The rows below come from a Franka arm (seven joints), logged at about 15 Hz.
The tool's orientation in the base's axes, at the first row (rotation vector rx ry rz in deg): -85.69, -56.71, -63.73
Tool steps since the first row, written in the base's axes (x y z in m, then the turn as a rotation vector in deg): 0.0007, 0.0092, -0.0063, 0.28, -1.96, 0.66; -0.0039, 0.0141, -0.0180, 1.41, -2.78, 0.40; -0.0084, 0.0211, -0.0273, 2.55, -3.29, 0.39; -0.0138, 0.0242, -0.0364, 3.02, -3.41, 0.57; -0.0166, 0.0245, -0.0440, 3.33, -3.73, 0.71; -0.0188, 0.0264, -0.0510, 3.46, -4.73, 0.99; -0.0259, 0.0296, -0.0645, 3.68, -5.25, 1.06; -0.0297, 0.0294, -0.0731, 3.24, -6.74, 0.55
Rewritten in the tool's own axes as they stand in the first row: -0.0055, 0.0005, 0.0097, 0.61, 0.47, -1.94; -0.0177, -0.0021, 0.0149, 0.59, 1.76, -2.54; -0.0274, -0.0055, 0.0219, 0.84, 2.94, -2.85; -0.0374, -0.0090, 0.0249, 1.12, 3.37, -2.91; -0.0454, -0.0100, 0.0255, 1.32, 3.69, -3.19; -0.0526, -0.0108, 0.0276, 1.57, 3.93, -4.17; -0.0673, -0.0150, 0.0309, 1.67, 4.22, -4.66; -0.0766, -0.0166, 0.0309, 0.99, 4.19, -6.14
